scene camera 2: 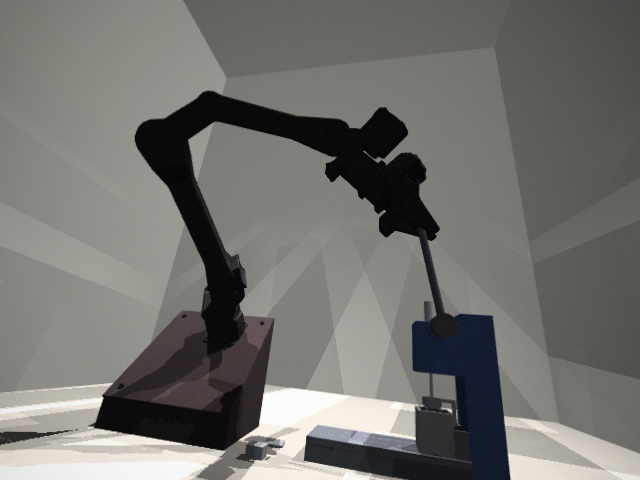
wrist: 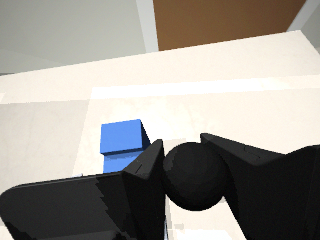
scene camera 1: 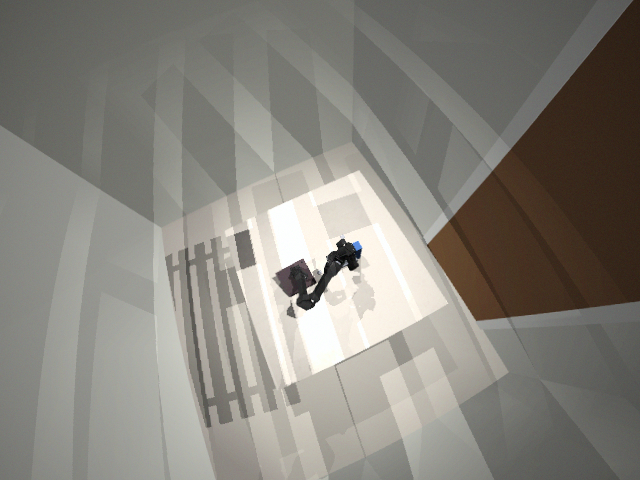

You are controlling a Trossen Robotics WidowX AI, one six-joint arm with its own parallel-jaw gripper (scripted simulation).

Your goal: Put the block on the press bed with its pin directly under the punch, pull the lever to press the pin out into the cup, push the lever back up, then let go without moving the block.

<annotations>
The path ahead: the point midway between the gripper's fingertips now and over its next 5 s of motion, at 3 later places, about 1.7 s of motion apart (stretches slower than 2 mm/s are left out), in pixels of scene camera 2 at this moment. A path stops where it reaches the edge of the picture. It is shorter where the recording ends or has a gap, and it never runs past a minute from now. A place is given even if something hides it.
My gripper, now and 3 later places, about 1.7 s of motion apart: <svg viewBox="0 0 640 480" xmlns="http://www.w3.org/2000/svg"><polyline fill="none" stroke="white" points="436,235 413,241 395,249 382,258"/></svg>
</annotations>
